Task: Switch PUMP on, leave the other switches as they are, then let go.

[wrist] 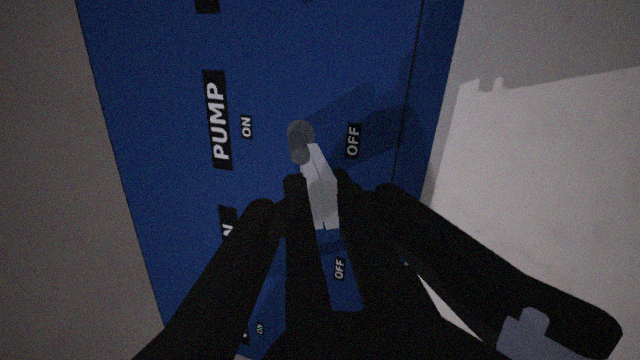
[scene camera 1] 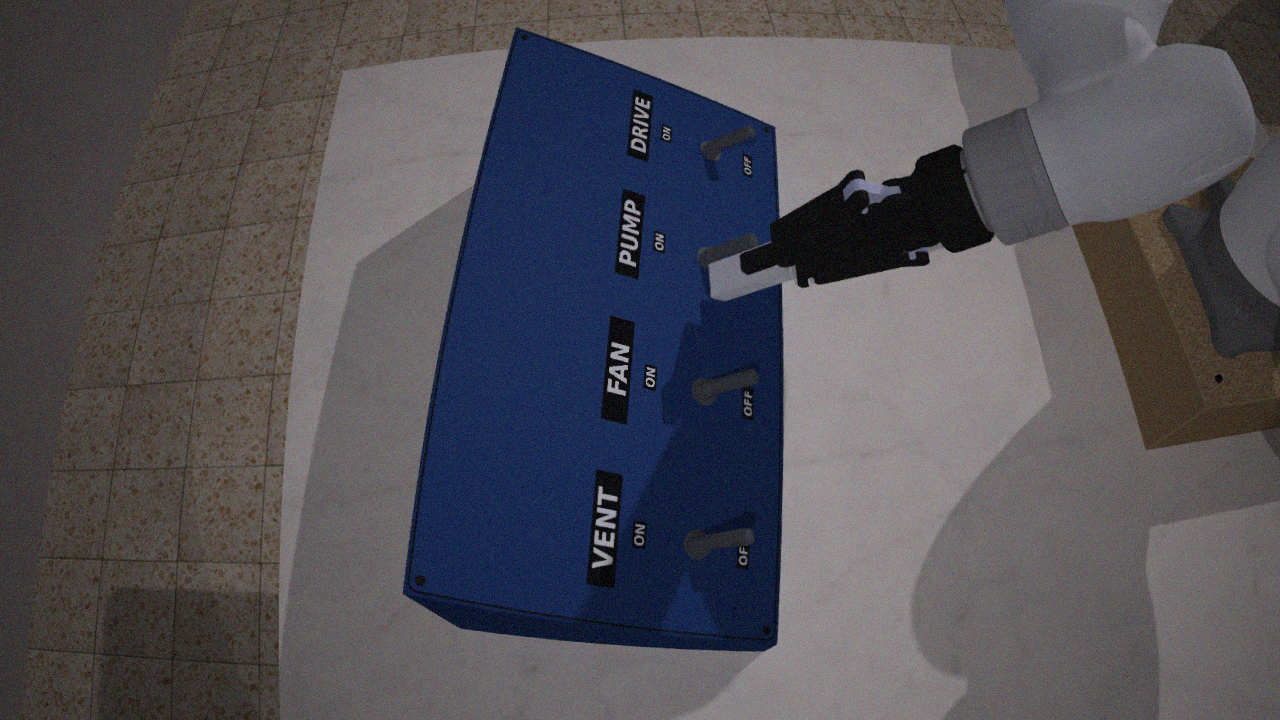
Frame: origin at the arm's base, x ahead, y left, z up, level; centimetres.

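Seen in the pictures: gripper, fingertip midpoint: (wrist: pixel 308 162) (scene camera 1: pixel 715 283); arm's base at its link origin: (scene camera 1: pixel 1249 281).
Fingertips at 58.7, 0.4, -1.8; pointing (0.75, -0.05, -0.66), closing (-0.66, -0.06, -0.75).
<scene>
Offsets run from my fingertips to a thing's top centre, as dx, dy, dz. "*": to the spot under its first point. Level surfaces: height alone.
The blue switch panel @[* +14.0, -1.5, +6.8] (scene camera 1: pixel 537 223) (wrist: pixel 165 150) carries four grey levers. The PUMP lever @[-1.3, -2.0, +4.1] (scene camera 1: pixel 737 241) (wrist: pixel 300 144) leans toward its OFF side in the scene view. The DRIVE lever @[* -2.4, -13.5, +2.7] (scene camera 1: pixel 732 139), FAN lever @[* -0.1, +10.3, +2.8] (scene camera 1: pixel 729 384) and VENT lever @[* +1.0, +22.1, +2.9] (scene camera 1: pixel 723 540) also lean to OFF. My gripper (scene camera 1: pixel 723 281) (wrist: pixel 308 162) is shut and empty. Its pale fingertips are right beside the PUMP lever, on the FAN side, and overlap its edge in the wrist view; whether they touch it I cannot tell. In the scene view the gripper hides PUMP's OFF label @[* -3.2, -1.9, -1.4] (wrist: pixel 353 140), which shows in the wrist view.
The panel slopes on a pale table top @[dz -9.0] (scene camera 1: pixel 895 385) (wrist: pixel 550 165). The robot arm (scene camera 1: pixel 1136 134) reaches in from the right. A wooden base block (scene camera 1: pixel 1136 358) stands under it. The FAN lever is the nearest neighbour on the fingers' free side, the DRIVE lever lies beyond PUMP.
</scene>
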